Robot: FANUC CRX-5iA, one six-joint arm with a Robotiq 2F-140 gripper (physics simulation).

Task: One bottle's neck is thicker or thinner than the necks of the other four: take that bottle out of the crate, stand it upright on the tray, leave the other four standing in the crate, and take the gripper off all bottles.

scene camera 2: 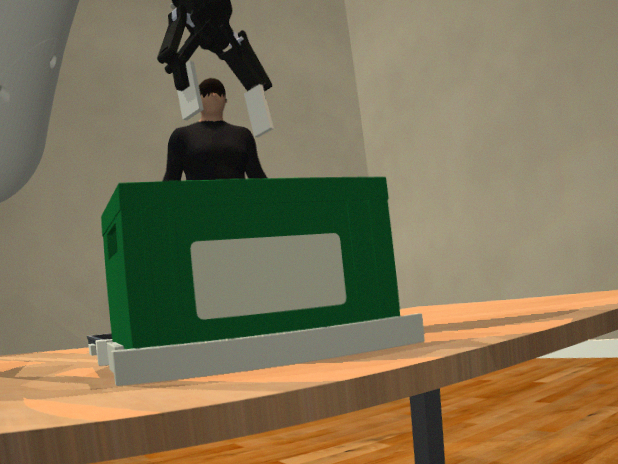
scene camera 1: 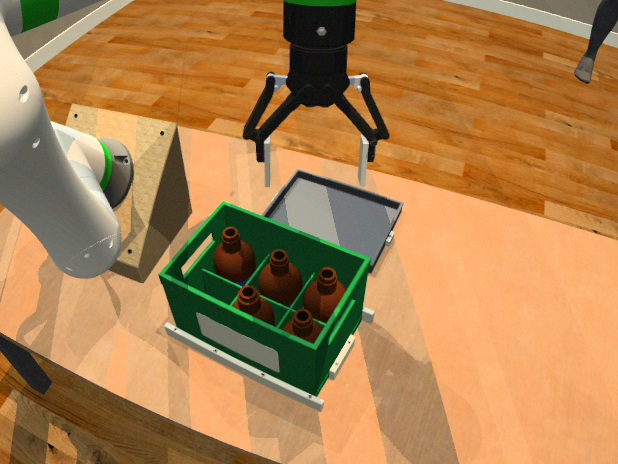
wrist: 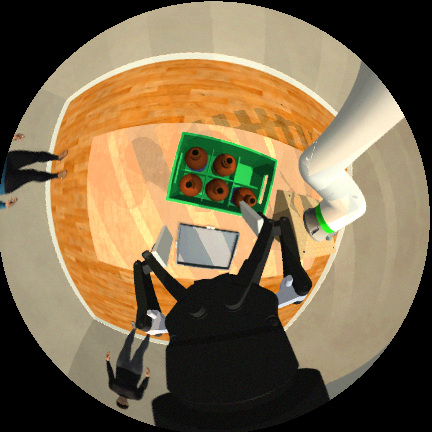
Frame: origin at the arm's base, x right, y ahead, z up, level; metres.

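Seen in the pictures: gripper, fingertip midpoint: [scene camera 2: 230,124] [scene camera 1: 314,181] [wrist: 204,220]; arm's base, origin of the base link: [scene camera 1: 103,175] [wrist: 314,224].
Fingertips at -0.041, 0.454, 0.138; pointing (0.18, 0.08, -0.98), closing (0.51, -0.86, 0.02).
Observation:
Pixels of each thing's top centre, then the offset from my fingertips to it, as dx, dy, dz. "*": a spot on its surface instead.
- green crate, middle of its top: [scene camera 2: 233,196] [scene camera 1: 263,267] [wrist: 225,175] +0.096, -0.035, -0.113
- left bottle, middle of its top: [scene camera 1: 230,232] [wrist: 251,200] +0.052, -0.127, -0.125
- grey tray, surface spot: [scene camera 1: 360,235] * -0.183, +0.012, -0.282
The green crate [scene camera 1: 180,302] [scene camera 2: 260,210] [wrist: 177,167] holds five upright brown bottles. In scene camera 1, the back row has a left bottle [scene camera 1: 234,262] [wrist: 244,197], a middle bottle [scene camera 1: 280,285] [wrist: 217,190] and a right bottle [scene camera 1: 324,299] [wrist: 191,185]. The front row has a middle bottle [scene camera 1: 252,312] [wrist: 223,166], whose neck looks thicker than the others, and a right bottle [scene camera 1: 302,331] [wrist: 196,159]. The front left compartment is empty. The grey tray [scene camera 1: 360,235] [wrist: 207,250] holds no bottle. My gripper [scene camera 1: 315,185] [scene camera 2: 227,125] [wrist: 204,220] is open and empty, above bottle height.
Pale strips [scene camera 1: 242,366] [scene camera 2: 265,348] line the crate's base. The robot's base stands on a wooden block [scene camera 1: 162,200] left of the crate in scene camera 1. The white arm [scene camera 1: 45,175] [wrist: 350,130] rises beside it. A person in black [scene camera 2: 212,150] stands beyond the table.

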